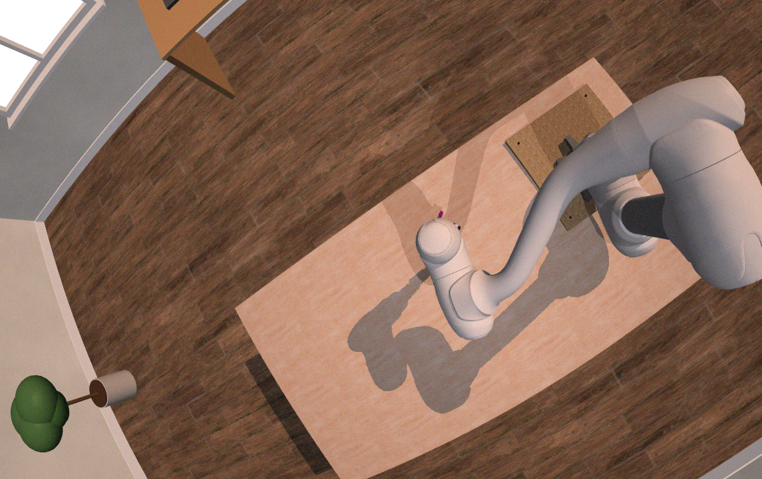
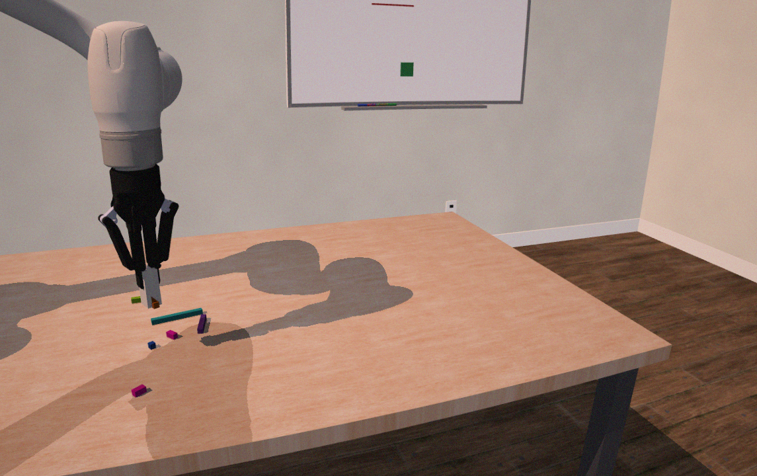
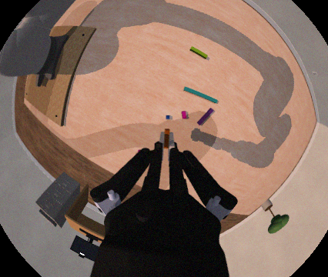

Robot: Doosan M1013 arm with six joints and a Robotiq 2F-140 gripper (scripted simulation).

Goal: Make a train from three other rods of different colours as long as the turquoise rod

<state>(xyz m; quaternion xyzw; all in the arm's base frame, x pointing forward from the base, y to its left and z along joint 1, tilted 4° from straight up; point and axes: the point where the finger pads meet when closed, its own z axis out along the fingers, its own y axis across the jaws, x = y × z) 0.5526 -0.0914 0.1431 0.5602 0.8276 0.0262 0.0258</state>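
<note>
My hand is 120 mm above the blue rod, 30 mm to the right of it and 10 mm past it. The rest, counted from my hand: orange rod 30 mm below; purple rod 120 mm below, 90 mm ahead, 80 mm to the left; turquoise rod 120 mm to the left, 120 mm below, 40 mm ahead.
</note>
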